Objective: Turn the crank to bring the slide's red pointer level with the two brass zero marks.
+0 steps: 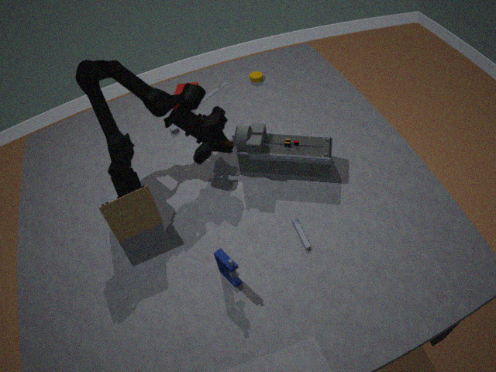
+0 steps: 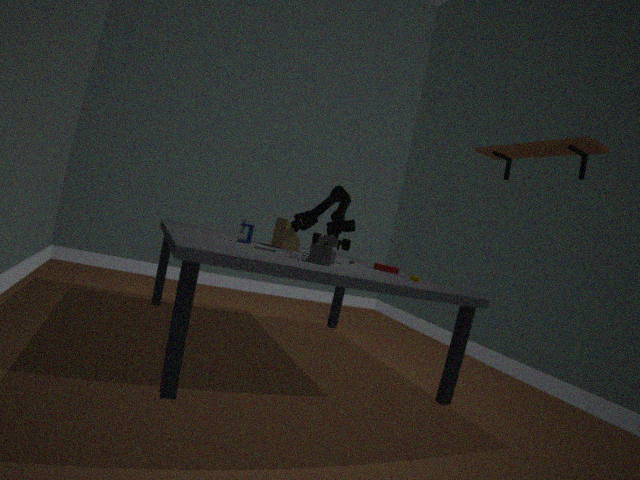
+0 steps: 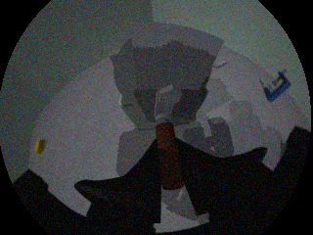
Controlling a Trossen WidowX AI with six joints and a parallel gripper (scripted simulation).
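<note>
The brown crank handle lies 20 mm behind my gripper tip, 10 mm to the left of it and 30 mm above it. The rest, counted from my gripper tip: grey bar 70 mm ahead, 330 mm to the right, 30 mm below; red pointer 160 mm ahead, 100 mm to the right, 50 mm above; small grey block 140 mm behind, 220 mm to the left, 30 mm below.
</note>
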